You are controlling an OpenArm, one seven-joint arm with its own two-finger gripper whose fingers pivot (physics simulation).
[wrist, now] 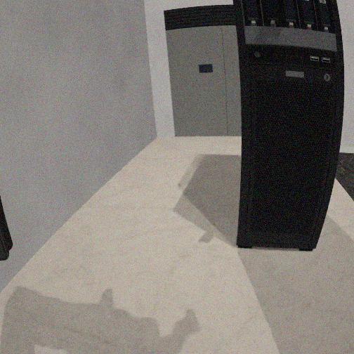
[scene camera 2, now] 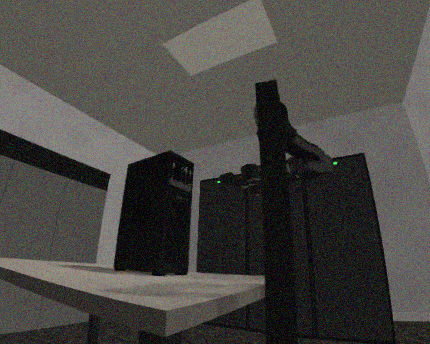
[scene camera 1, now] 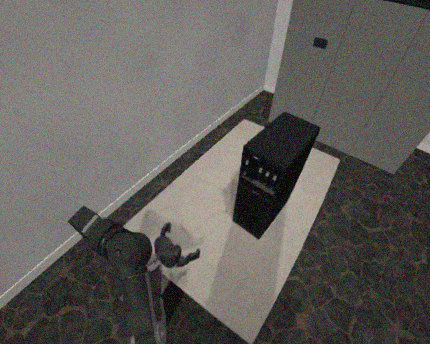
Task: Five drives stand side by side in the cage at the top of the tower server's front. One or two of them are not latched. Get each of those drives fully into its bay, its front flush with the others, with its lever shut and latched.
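Observation:
The black tower server (scene camera 1: 285, 140) (scene camera 2: 150, 215) (wrist: 290, 160) stands upright on the pale table. In the wrist view it is at the right, its top cut off. Five drives (wrist: 291, 15) stand side by side in its top cage, with pale patches at their lower ends. In scene camera 1, the second from the left shows a faint mark higher up instead of a patch like the others'. Whether any lever stands out or any front is proud, I cannot tell. My gripper (scene camera 1: 182, 241) is open and empty, above the table's near-left part, well away from the tower's front.
The pale table (scene camera 1: 250, 280) (scene camera 2: 120, 300) (wrist: 125, 210) runs along a grey wall (scene camera 1: 125, 90) (wrist: 75, 100) on the left. A grey cabinet (scene camera 1: 360, 75) (wrist: 200, 100) stands behind the tower. Dark cabinets (scene camera 2: 345, 240) with green lights stand beyond the arm.

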